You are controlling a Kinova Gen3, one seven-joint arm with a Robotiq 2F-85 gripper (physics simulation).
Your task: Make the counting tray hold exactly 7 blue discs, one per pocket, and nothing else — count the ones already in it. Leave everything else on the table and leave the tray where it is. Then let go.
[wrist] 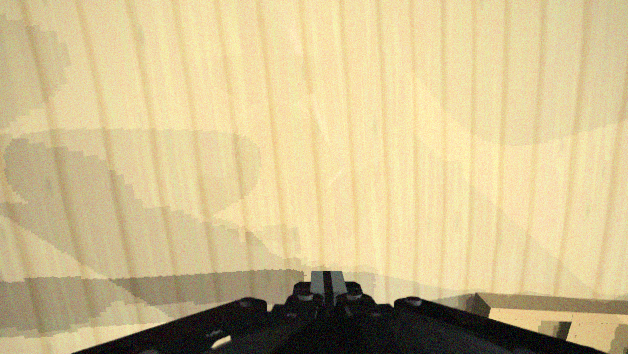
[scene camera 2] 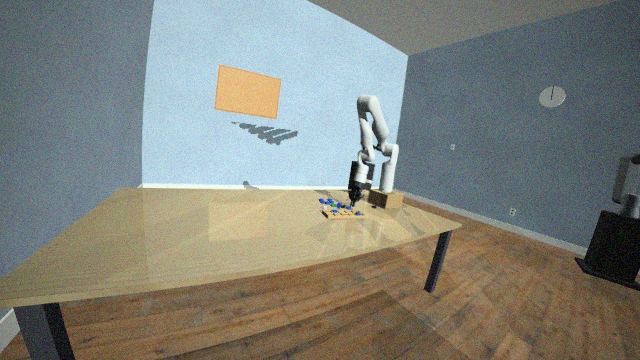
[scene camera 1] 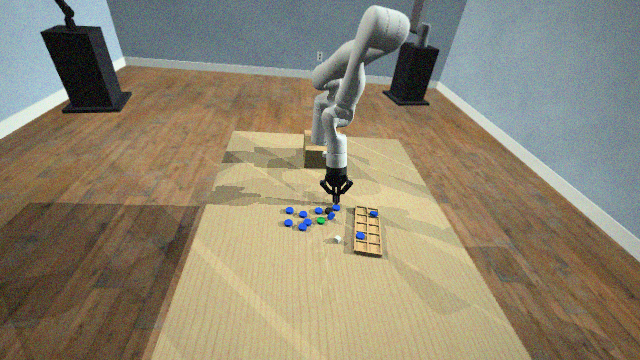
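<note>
My gripper (scene camera 1: 336, 200) (scene camera 2: 352, 203) (wrist: 326, 293) points straight down, low over the table, with its fingers shut and nothing between them. A blue disc (scene camera 1: 336, 207) lies on the table right in front of the fingertips; the wrist view does not show it. Several more blue discs lie loose to the left, for example one (scene camera 1: 289, 210) at the far left and one (scene camera 1: 302, 226) at the front. The wooden counting tray (scene camera 1: 368, 253) (scene camera 2: 340, 217) (wrist: 549, 307) lies to the right and holds two blue discs (scene camera 1: 373, 213) (scene camera 1: 360, 235) in separate pockets.
A black disc (scene camera 1: 328, 210) and a green disc (scene camera 1: 320, 220) lie among the loose blue ones. A small white cube (scene camera 1: 338, 239) sits left of the tray. The arm stands on a wooden block (scene camera 1: 314, 154) (scene camera 2: 384, 198) behind them.
</note>
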